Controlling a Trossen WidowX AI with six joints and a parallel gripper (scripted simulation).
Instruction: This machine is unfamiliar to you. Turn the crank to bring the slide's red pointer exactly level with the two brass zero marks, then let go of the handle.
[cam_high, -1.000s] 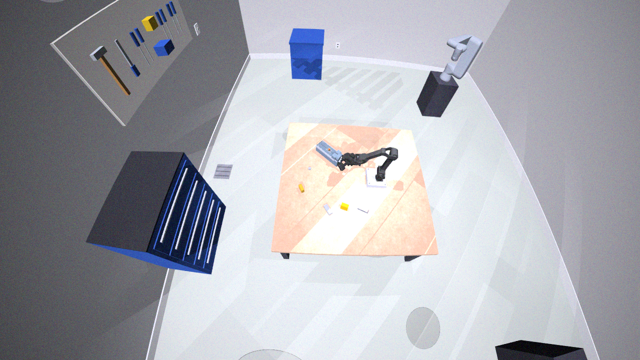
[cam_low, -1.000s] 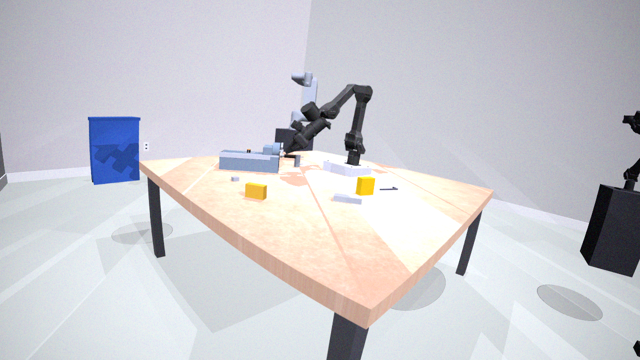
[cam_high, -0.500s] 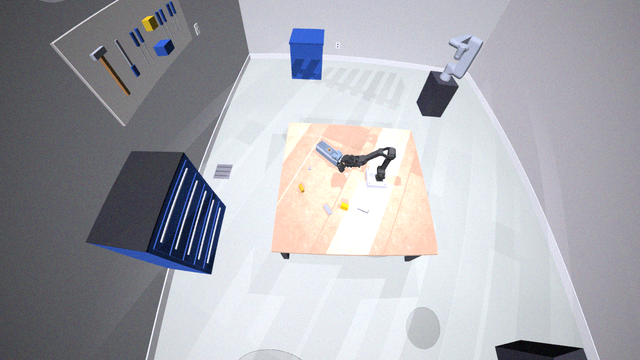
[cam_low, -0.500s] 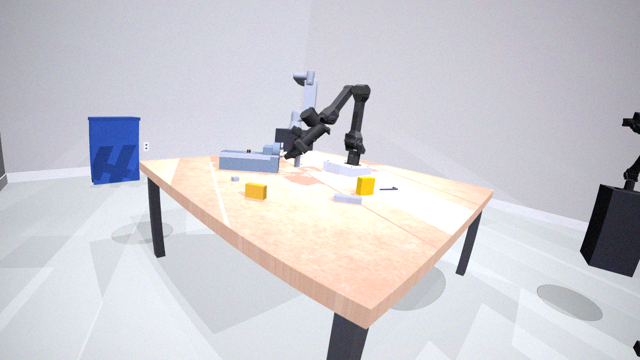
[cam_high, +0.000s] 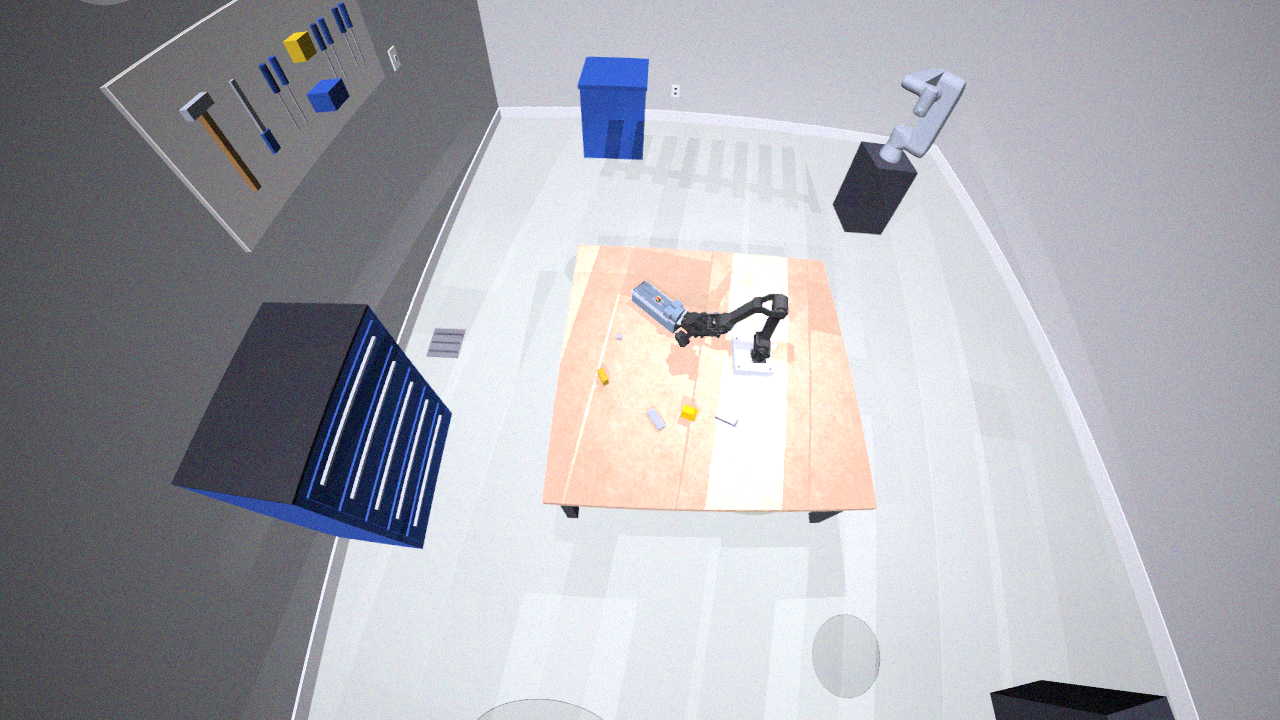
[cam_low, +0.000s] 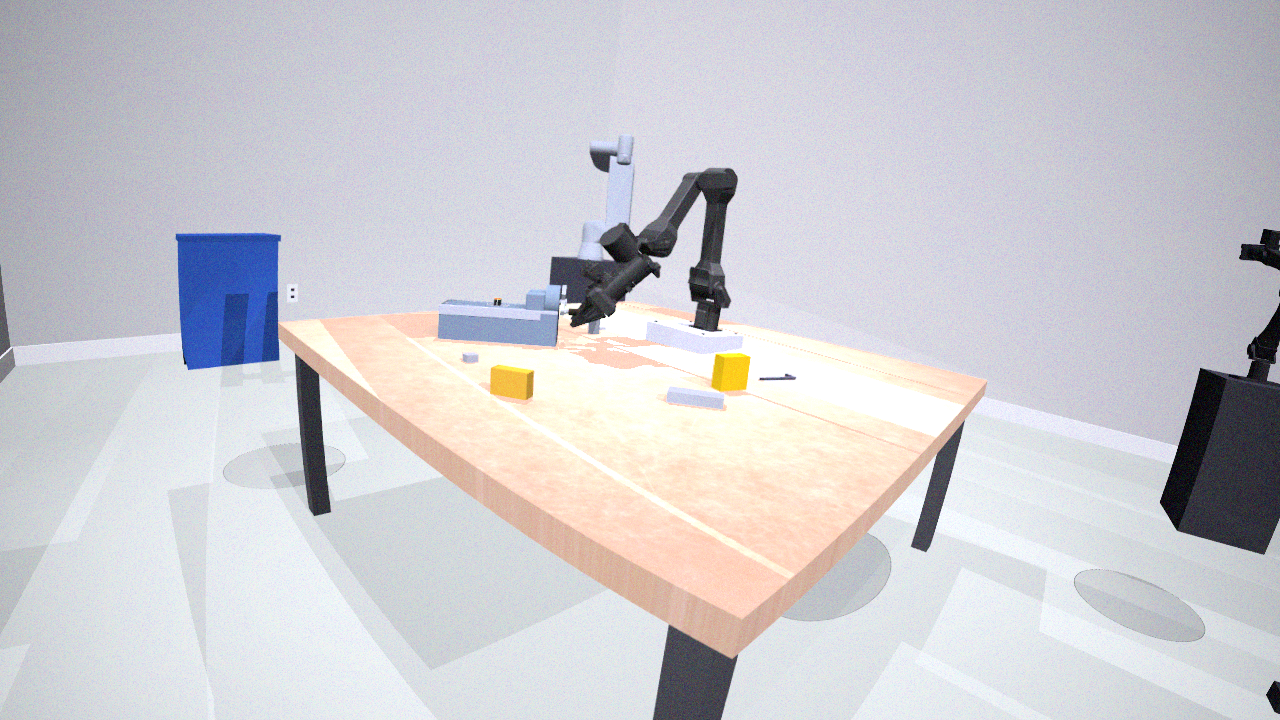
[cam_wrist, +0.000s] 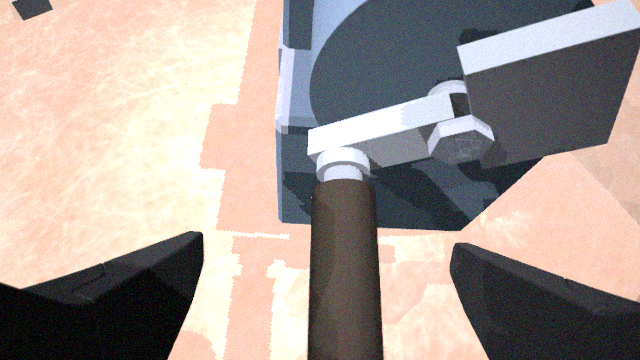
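Right now the crank is 3 cm above my gripper tip, 1 cm to the right of it and 1 cm behind it. From my gripper tip the other things lie so: red pointer (14 cm to the right, 10 cm ahead, 3 cm above); then grey cube (27 cm ahead, 4 cm below, 1 cm to the left); then dark brown handle (2 cm above, 1 cm to the left, 1 cm behind).
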